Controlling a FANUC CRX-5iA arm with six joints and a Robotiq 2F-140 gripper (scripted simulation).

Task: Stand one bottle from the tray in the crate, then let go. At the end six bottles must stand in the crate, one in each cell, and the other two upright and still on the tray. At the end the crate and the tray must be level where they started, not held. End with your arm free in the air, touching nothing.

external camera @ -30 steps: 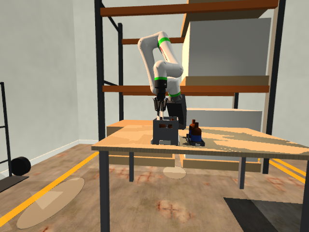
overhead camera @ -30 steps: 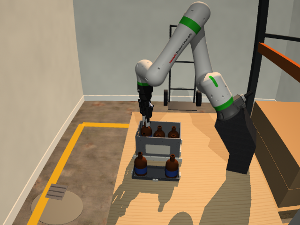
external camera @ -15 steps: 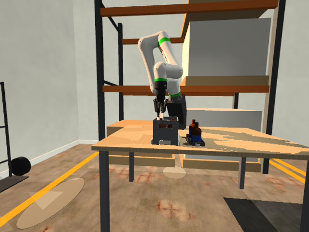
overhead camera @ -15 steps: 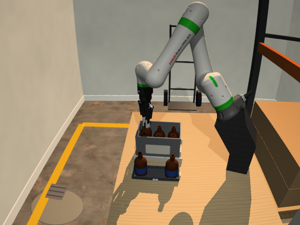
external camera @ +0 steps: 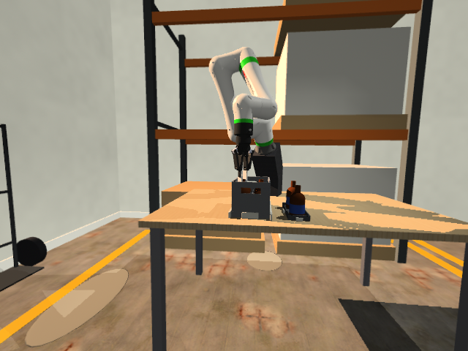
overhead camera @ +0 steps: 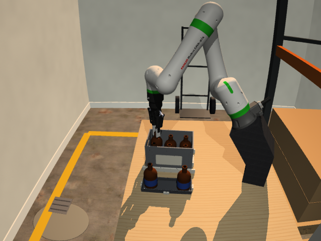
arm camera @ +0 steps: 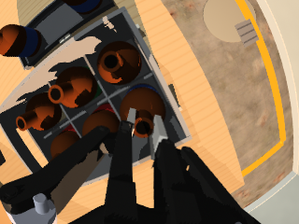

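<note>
Now: the glass bottle 9 cm below my hand. Round my hand: tray: 28 cm to the left, 18 cm below, 3 cm behind; then grey crate: 11 cm below, 8 cm behind, 6 cm to the left.
</note>
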